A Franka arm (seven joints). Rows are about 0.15 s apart.
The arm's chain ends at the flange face. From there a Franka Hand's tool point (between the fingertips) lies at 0.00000 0.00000 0.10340 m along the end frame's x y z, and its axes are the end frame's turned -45 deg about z.
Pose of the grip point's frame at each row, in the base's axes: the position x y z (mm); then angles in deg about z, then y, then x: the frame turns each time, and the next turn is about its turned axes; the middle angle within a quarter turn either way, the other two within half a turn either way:
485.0, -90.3, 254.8, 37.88, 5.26, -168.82
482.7, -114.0, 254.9, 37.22, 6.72, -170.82
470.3, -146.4, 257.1, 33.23, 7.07, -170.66
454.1, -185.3, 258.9, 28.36, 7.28, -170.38
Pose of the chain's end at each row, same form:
504.6, -100.4, 355.8, -7.21, 11.62, -175.80
502.2, -119.9, 356.3, -8.15, 11.23, -178.29
490.0, -153.6, 358.4, -12.19, 11.59, -178.43
473.7, -194.4, 360.0, -17.08, 11.94, -178.38

